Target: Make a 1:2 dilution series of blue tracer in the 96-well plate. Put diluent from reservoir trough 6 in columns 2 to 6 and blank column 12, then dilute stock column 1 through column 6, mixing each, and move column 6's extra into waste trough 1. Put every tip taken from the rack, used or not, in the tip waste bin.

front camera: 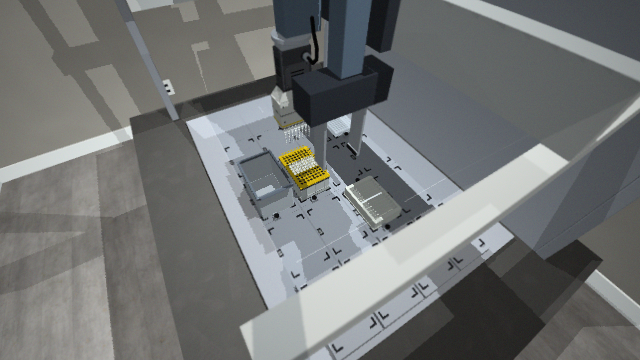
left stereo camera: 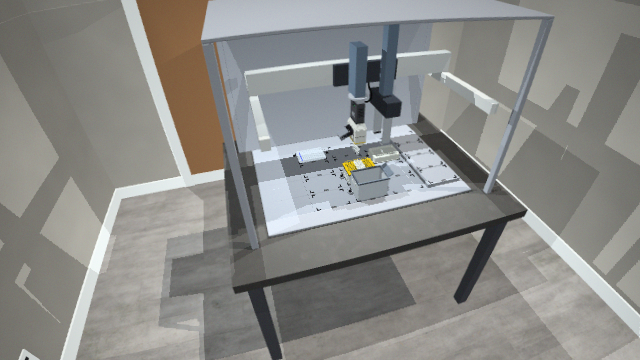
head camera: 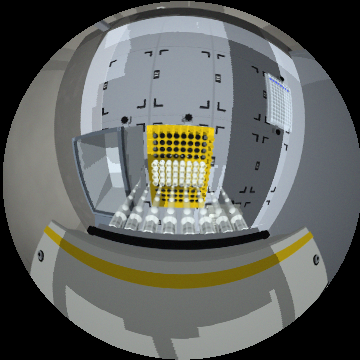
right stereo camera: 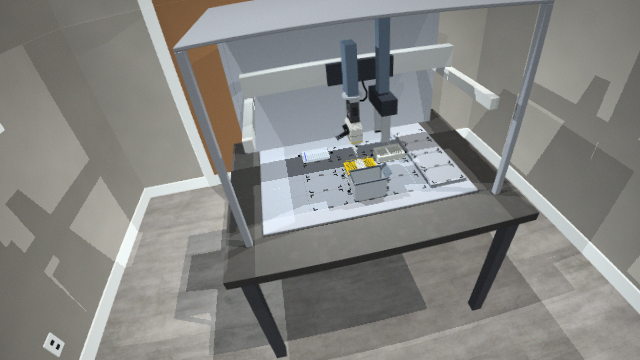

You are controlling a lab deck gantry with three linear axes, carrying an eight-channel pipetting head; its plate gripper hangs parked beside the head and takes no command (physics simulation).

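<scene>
The pipetting head (front camera: 288,112) (head camera: 180,305) (left stereo camera: 358,132) (right stereo camera: 355,132) carries a row of clear tips (front camera: 297,132) (head camera: 170,223), raised above the deck beside the yellow tip rack (front camera: 320,179) (head camera: 151,129) (left stereo camera: 349,168). White tips (head camera: 179,173) fill the rack's middle rows; rows of holes on both sides are empty. The grey tip waste bin (front camera: 276,205) (head camera: 75,155) (left stereo camera: 371,189) (right stereo camera: 370,190) stands beside the rack. The 96-well plate (front camera: 340,125) (head camera: 280,107) (left stereo camera: 311,155) (right stereo camera: 316,155) shows blue in one end column. The reservoir (front camera: 384,198) (left stereo camera: 384,152) (right stereo camera: 390,152) is pale; its liquid levels cannot be read. The parked plate gripper (front camera: 339,160) is open and empty.
The gripper's long fingers hang beside the head, near the rack and reservoir in the front view. A pale gantry beam (front camera: 430,270) crosses the front view. A thin raised frame (left stereo camera: 447,182) lies at the deck's right end. Posts (left stereo camera: 230,145) (right stereo camera: 215,145) stand at the table corners.
</scene>
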